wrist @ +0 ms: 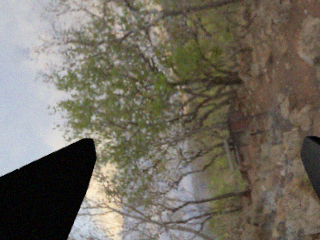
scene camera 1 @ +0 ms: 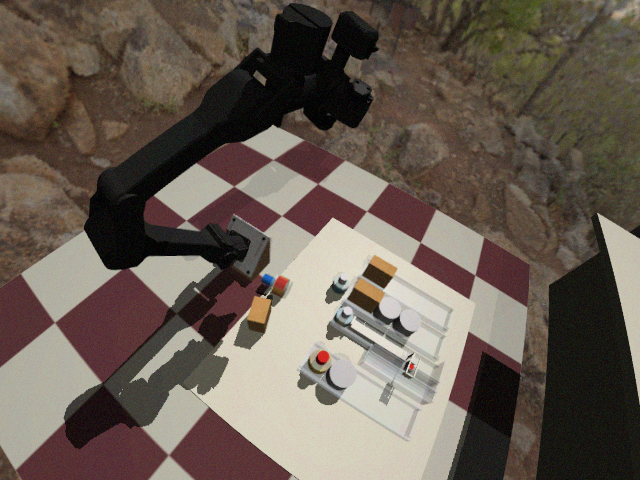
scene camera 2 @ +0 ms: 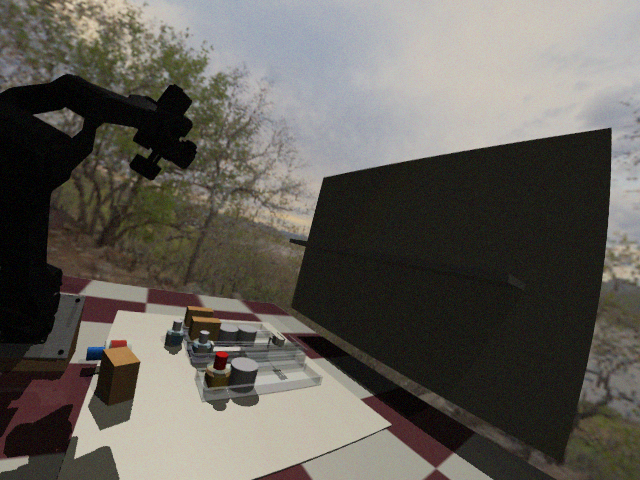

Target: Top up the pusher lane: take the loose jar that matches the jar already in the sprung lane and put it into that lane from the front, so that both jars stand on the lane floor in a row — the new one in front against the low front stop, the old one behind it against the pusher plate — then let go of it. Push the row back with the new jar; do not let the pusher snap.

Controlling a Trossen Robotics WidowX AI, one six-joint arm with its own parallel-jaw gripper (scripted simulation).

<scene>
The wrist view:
my gripper: 198,147
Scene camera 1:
my gripper: 364,70
dark panel: 583,423
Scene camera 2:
my gripper: 166,153
brown box: 119,367
dark panel: 538,209
</scene>
